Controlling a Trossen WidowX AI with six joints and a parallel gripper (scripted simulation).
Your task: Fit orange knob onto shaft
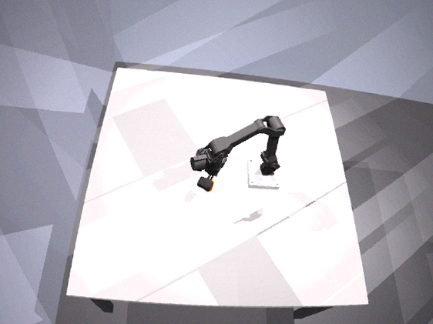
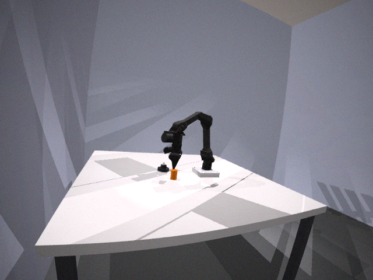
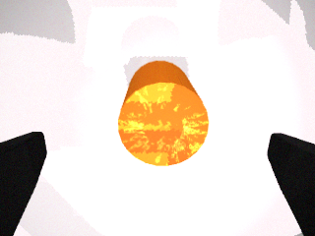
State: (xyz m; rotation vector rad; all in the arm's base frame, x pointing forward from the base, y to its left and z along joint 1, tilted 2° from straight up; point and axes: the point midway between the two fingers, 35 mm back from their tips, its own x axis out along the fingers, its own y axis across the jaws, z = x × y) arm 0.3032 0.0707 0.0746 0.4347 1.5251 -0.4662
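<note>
The orange knob lies 3 cm below my gripper tip. Round my gripper tip: pedestal 18 cm to the right, 5 cm below.
</note>
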